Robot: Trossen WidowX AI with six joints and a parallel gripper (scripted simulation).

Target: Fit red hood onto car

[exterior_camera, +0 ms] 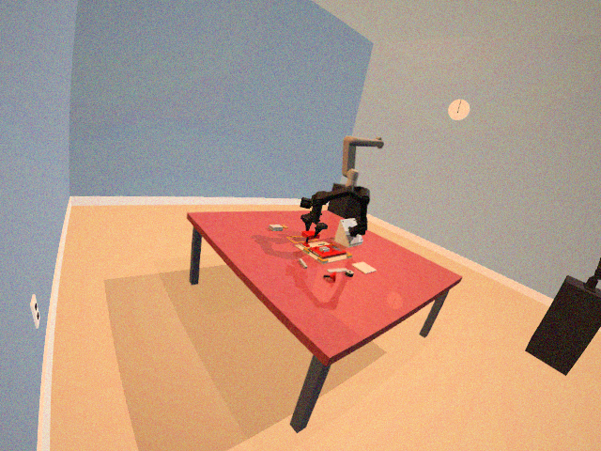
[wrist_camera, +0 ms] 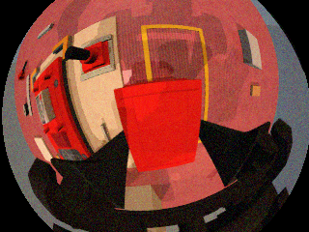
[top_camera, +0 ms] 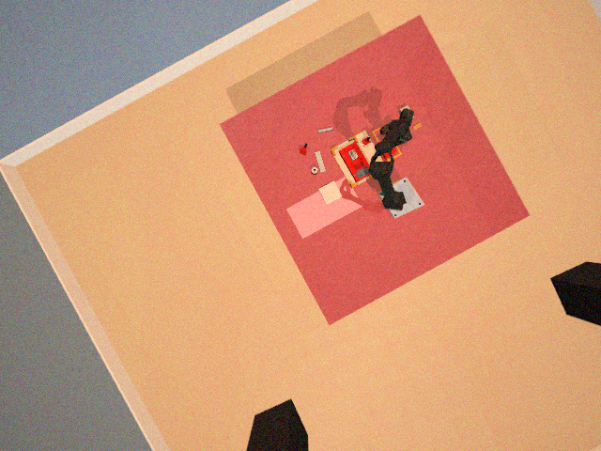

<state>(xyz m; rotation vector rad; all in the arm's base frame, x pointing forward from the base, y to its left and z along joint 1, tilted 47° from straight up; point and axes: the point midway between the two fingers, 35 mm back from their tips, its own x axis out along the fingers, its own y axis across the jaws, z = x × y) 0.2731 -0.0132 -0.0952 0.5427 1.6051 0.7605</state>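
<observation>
The jig is 170 mm to the left of my gripper tip, 30 mm below it and 20 mm ahead of it. Also, from my gripper tip: red hood: right at my gripper tip; black cylinder: 80 mm to the left, 80 mm ahead; grey block: 190 mm to the right, 130 mm ahead, 30 mm below.
</observation>
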